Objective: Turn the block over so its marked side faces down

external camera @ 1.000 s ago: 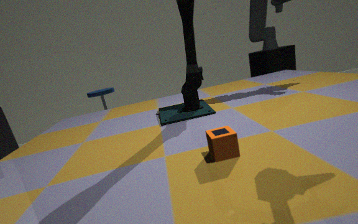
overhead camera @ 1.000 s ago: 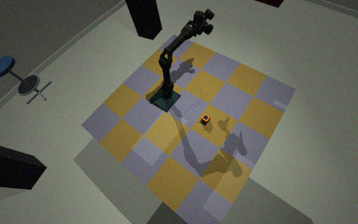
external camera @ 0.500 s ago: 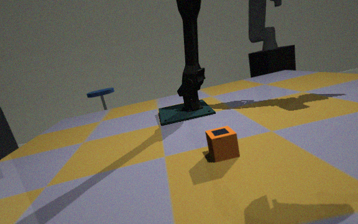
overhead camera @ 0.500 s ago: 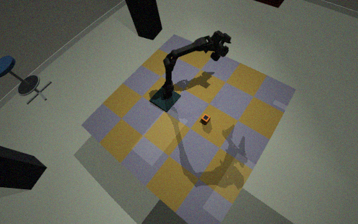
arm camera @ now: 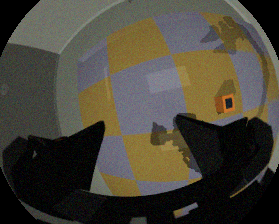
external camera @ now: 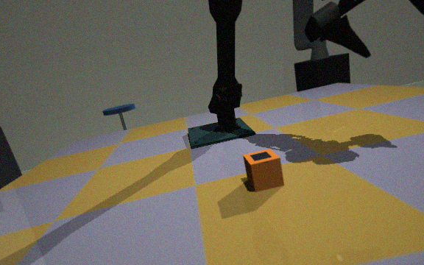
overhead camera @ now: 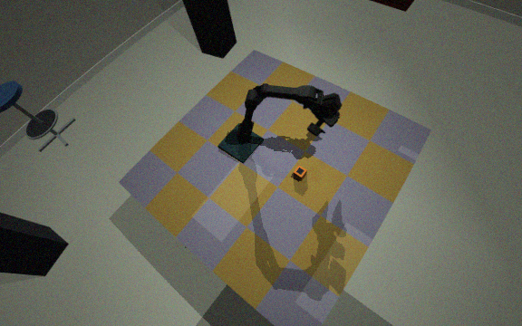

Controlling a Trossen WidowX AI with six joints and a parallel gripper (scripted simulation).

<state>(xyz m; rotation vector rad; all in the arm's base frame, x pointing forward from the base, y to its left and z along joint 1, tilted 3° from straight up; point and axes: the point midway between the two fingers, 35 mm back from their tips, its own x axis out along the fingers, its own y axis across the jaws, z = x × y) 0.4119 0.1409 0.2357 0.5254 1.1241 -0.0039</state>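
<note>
The orange block lies 220 mm to the right of my gripper tip, 160 mm below it and 60 mm behind it.
</note>
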